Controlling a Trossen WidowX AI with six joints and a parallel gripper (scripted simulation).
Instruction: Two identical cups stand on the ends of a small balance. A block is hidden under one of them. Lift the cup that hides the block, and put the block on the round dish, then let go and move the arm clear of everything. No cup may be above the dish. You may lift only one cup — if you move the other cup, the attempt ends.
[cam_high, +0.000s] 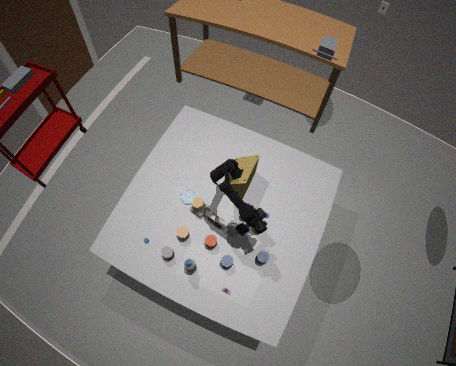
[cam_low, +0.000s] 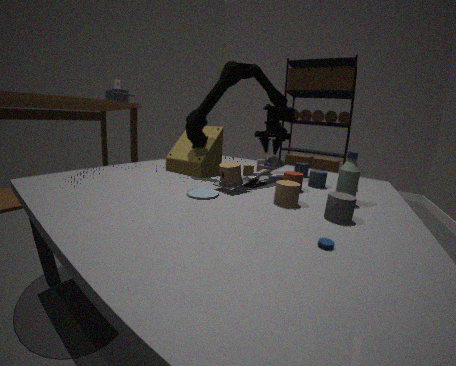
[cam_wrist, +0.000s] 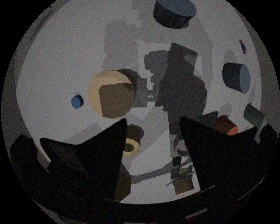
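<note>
Now: gripper tip 100 mm past the round pale-blue dish, 430 mm to the left of it and 100 mm above it. Round my gripper tip: small tan block (80 mm behind, 50 mm to the right, 80 mm below); then bottle (320 mm ahead, 260 mm to the right); then small balance (210 mm to the right, 70 mm below).
</note>
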